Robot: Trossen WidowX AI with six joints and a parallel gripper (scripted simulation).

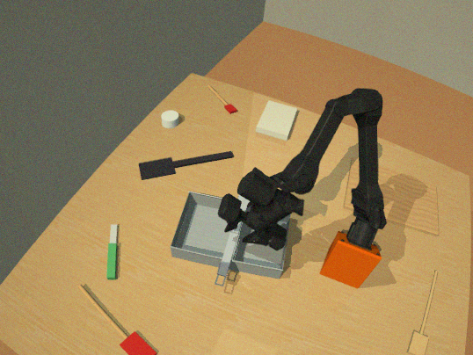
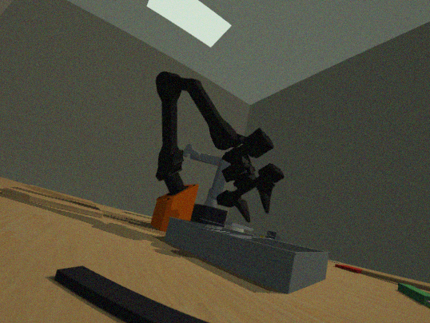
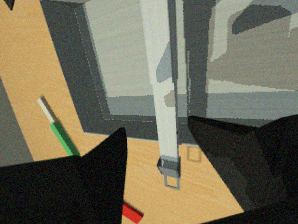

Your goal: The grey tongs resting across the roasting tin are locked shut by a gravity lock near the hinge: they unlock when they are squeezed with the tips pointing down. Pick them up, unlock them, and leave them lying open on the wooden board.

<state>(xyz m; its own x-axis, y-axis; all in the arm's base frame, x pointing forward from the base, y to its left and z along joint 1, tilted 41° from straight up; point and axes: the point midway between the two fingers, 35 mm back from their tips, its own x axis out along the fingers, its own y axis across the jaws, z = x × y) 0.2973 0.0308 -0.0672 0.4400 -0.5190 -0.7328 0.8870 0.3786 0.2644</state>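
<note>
Now: the grey roasting tin 2 cm ahead of my gripper tip, 5 cm to the right of it and 7 cm below it. Also, from my gripper tip: wooden board 45 cm behind, 42 cm to the right, 9 cm below; black spatula 28 cm ahead, 25 cm to the right, 10 cm below; white block 4 cm ahead, 61 cm to the right, 9 cm below.
</note>
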